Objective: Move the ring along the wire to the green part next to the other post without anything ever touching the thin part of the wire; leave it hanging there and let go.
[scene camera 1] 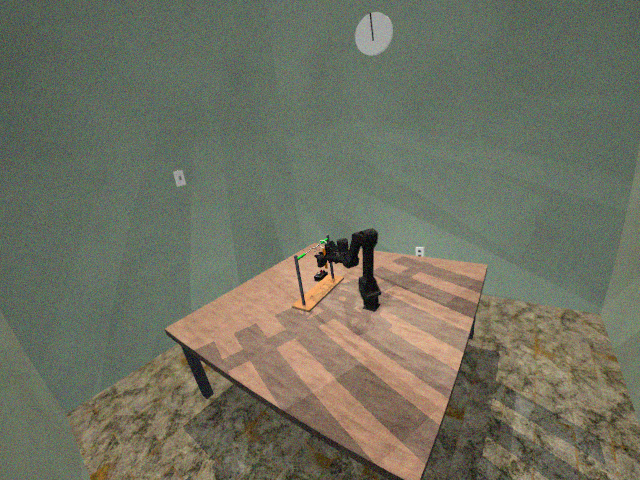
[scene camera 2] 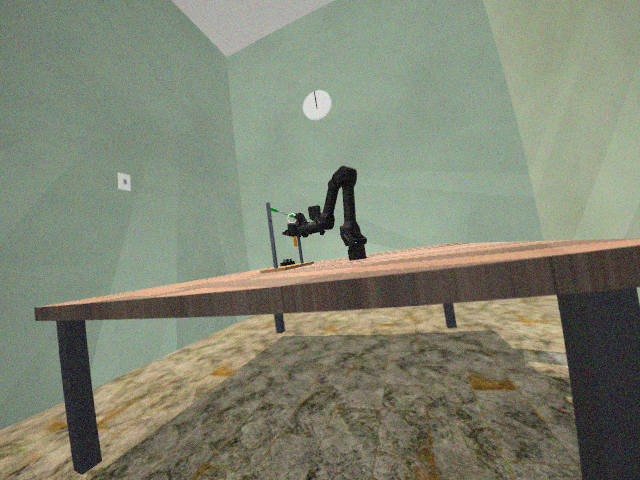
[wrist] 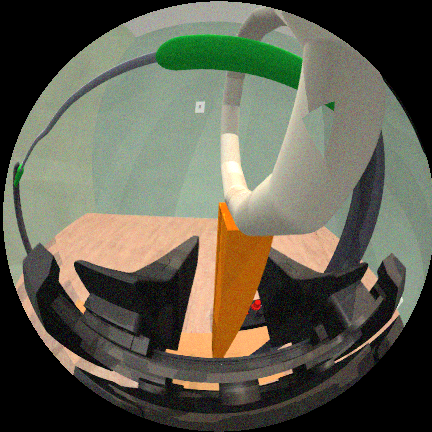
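Pixels of known places: gripper, fingertip midpoint: (scene camera 1: 316, 254) (scene camera 2: 284, 233); arm's base at its link origin: (scene camera 1: 371, 306) (scene camera 2: 358, 259).
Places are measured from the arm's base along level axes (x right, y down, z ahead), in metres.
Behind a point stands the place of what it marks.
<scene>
The pale ring (scene camera 2: 288, 219) @(x 0.106, y -0.247, z 0.350 m) (wrist: 300, 200) hangs around the thick green part (wrist: 225, 54) beside one post (wrist: 362, 210). Its orange handle (scene camera 1: 326, 265) @(x 0.107, y -0.121, z 0.326 m) (scene camera 2: 295, 241) @(x 0.105, y -0.127, z 0.327 m) (wrist: 240, 280) points down. My gripper (scene camera 1: 318, 258) @(x 0.111, y -0.178, z 0.388 m) (scene camera 2: 287, 232) @(x 0.111, y -0.178, z 0.388 m) (wrist: 224, 242) @(x 0.111, y -0.178, z 0.388 m) is open, its fingers on either side of the handle in the wrist view; no grip shows. The thin grey wire (wrist: 95, 86) runs to the other green part (scene camera 1: 301, 256) @(x -0.100, y -0.264, z 0.309 m) (scene camera 2: 273, 209) @(x -0.104, y -0.260, z 0.308 m) (wrist: 19, 175) at the other post (scene camera 1: 299, 281) @(x -0.145, y -0.149, z 0.308 m) (scene camera 2: 271, 237) @(x -0.146, y -0.138, z 0.310 m) (wrist: 20, 220). Whether the ring touches the green part is unclear.
The posts stand on a wooden base (scene camera 1: 310, 303) @(x -0.117, y -0.012, z 0.286 m). A small black device (scene camera 1: 320, 275) @(x 0.127, y -0.035, z 0.396 m) (scene camera 2: 287, 262) @(x 0.115, y -0.027, z 0.394 m) with a red knob (wrist: 256, 305) @(x 0.173, y -0.040, z 0.419 m) sits beside the base. All of this stands on the wood-patterned table (scene camera 1: 361, 413) @(x -0.535, y 0.000, z -0.234 m).
</scene>
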